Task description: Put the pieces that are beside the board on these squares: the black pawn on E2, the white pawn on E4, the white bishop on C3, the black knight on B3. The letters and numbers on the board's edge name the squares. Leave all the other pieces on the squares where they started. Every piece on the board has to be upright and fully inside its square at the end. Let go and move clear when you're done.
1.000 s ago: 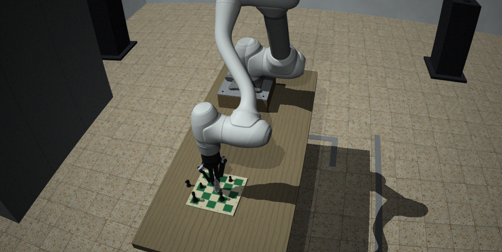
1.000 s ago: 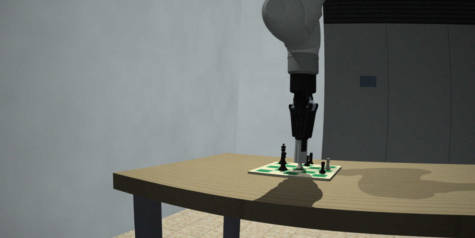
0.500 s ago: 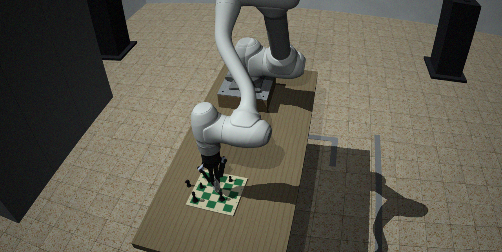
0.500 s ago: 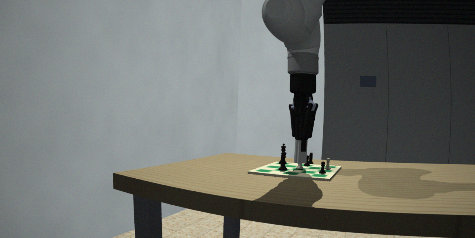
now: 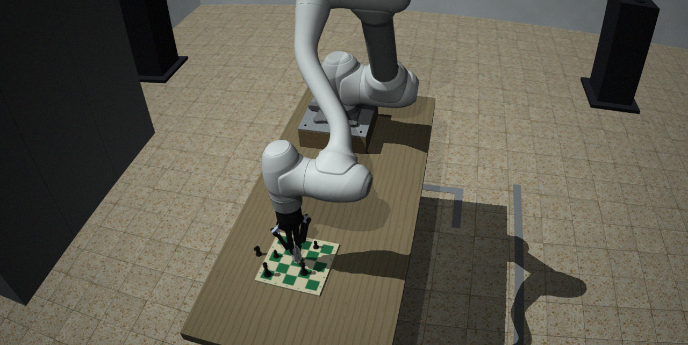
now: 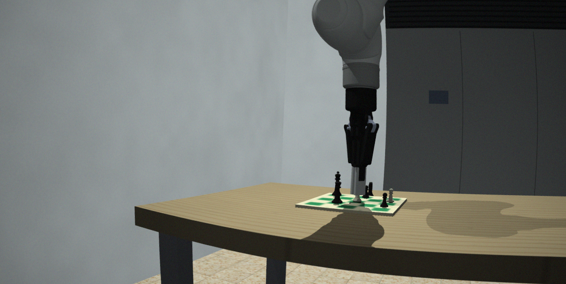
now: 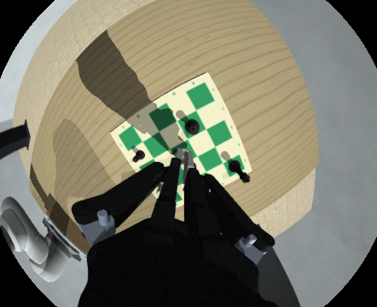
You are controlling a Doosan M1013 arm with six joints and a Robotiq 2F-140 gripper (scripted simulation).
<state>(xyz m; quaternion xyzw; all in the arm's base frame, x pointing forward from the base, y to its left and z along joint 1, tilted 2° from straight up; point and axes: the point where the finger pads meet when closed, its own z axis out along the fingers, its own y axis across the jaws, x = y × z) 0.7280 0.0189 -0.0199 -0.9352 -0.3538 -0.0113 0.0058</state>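
My hand is 3 cm above the white bishop. The rest, counted from my hand: white pawn (8 cm behind, 3 cm to the right, 4 cm below); then black knight (1 cm behind, 14 cm to the right, 4 cm below); then green-and-cream chessboard (5 cm below).
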